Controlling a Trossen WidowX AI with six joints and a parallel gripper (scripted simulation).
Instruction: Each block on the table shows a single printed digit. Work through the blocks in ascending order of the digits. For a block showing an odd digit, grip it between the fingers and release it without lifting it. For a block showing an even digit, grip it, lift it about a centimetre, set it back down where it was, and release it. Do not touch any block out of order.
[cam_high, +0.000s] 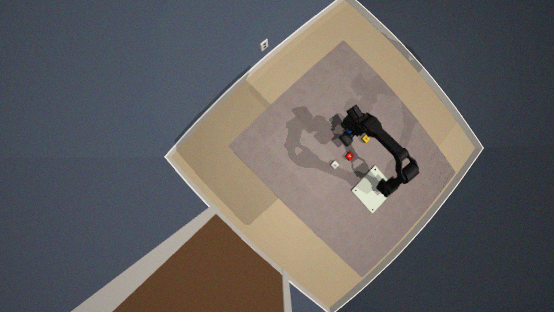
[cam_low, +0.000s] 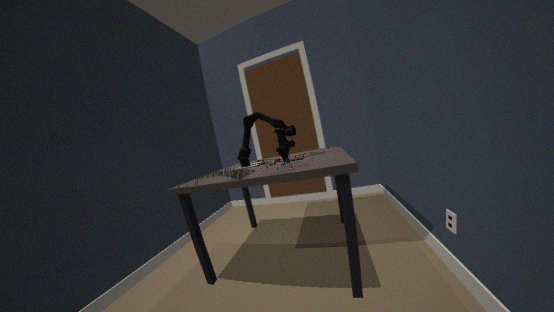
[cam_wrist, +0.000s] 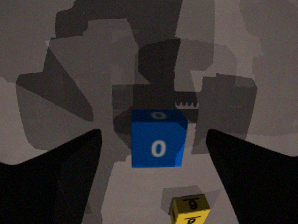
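My gripper tip is now right at the blue block. Round my gripper tip: red block 80 mm behind, 100 mm to the left; then white block 40 mm behind, 190 mm to the left; then yellow block 100 mm behind, 30 mm to the right.
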